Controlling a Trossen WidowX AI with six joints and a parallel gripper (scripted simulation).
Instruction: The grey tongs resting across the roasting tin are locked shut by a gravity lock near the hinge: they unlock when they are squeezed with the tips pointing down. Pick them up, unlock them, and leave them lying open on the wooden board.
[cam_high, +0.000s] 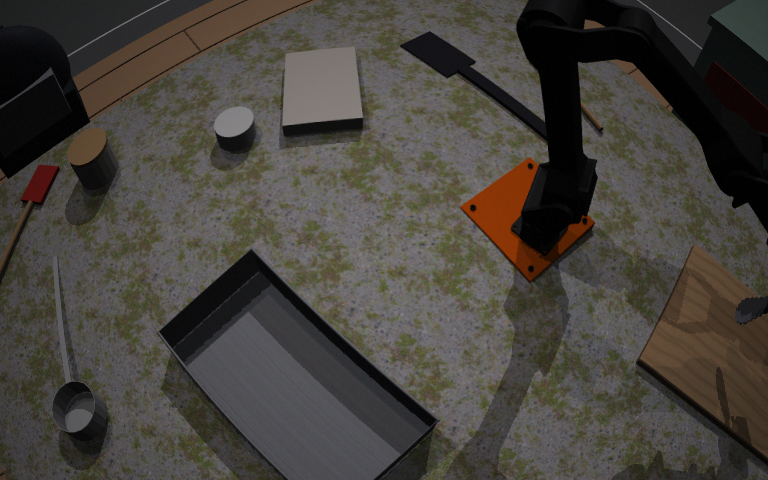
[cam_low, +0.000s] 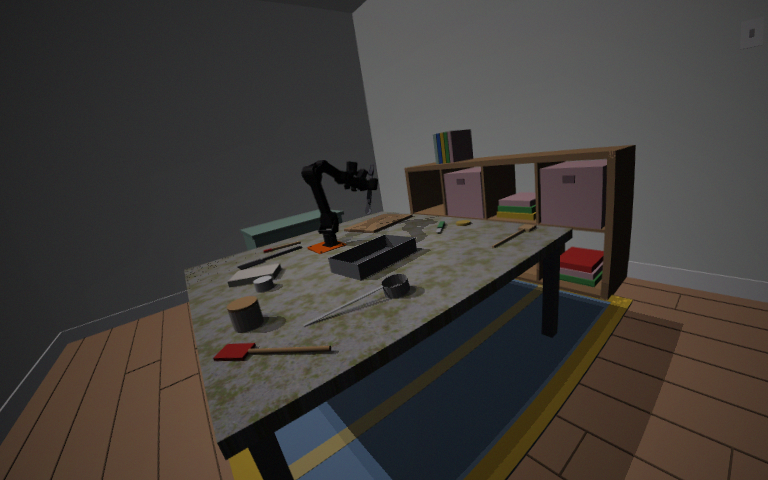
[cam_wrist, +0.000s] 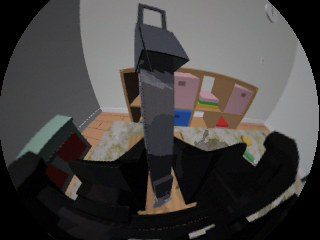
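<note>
Right now my gripper tip is 10 mm to the left of the wooden board and 210 mm above it. From my gripper tip the other things lie so: roasting tin: 460 mm ahead, 490 mm to the right, 190 mm below; black spatula: 110 mm behind, 670 mm to the right, 210 mm below; pale block: 90 mm ahead, 820 mm to the right, 200 mm below.
</note>
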